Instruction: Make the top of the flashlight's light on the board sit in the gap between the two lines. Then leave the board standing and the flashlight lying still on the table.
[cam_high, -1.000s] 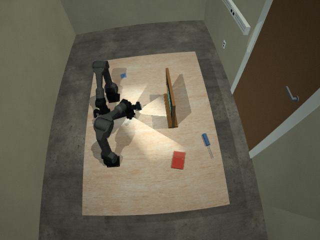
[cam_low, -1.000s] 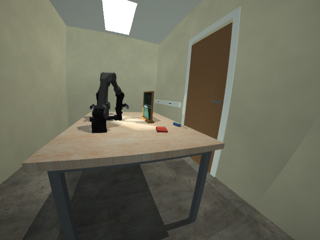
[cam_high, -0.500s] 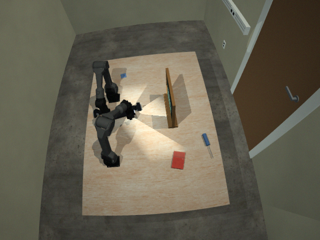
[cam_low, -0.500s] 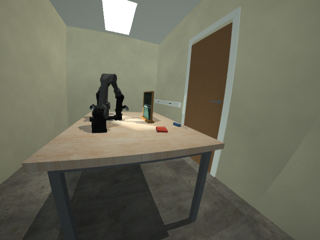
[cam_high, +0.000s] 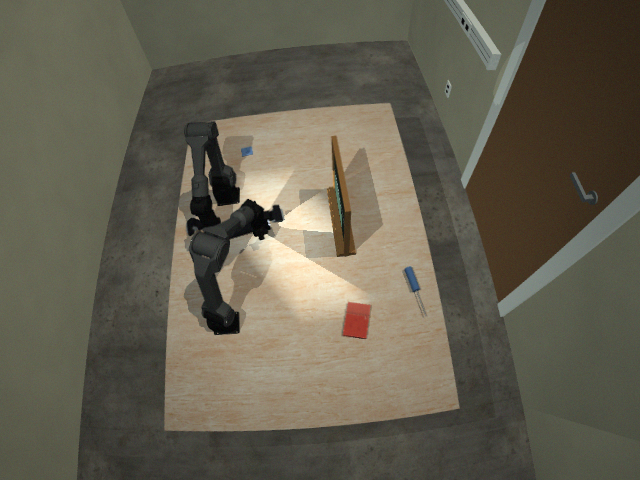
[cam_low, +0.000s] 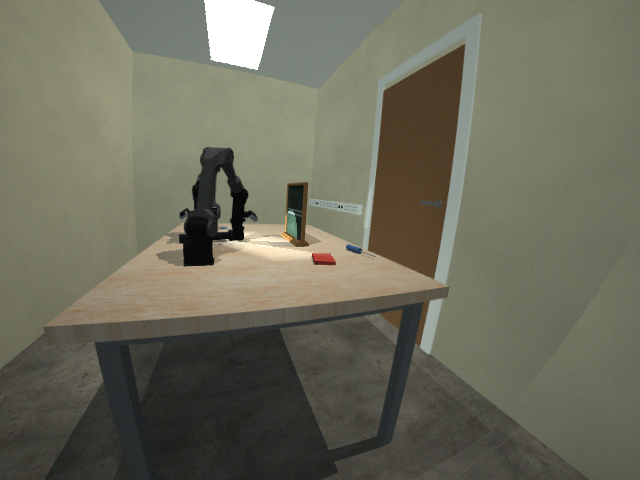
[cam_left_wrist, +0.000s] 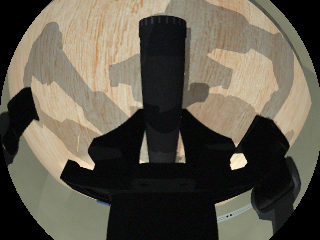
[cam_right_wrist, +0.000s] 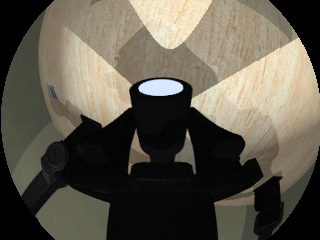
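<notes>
The black flashlight is 90 mm behind my right hand and 10 mm to the right of it. Round my right hand: blue-handled screwdriver (540 mm ahead, 330 mm to the right, 20 mm below); red block (320 mm ahead, 400 mm to the right, 20 mm below); framed board (310 mm ahead, 130 mm above).
My left gripper is now 8 cm short of the black flashlight and 1 cm to the right of it. From my left hand the other things lie so: blue-handled screwdriver: 71 cm ahead, 30 cm to the right, 1 cm below; then red block: 48 cm ahead, 37 cm to the right, 2 cm below; then framed board: 47 cm ahead, 13 cm above, 2 cm to the left.
</notes>
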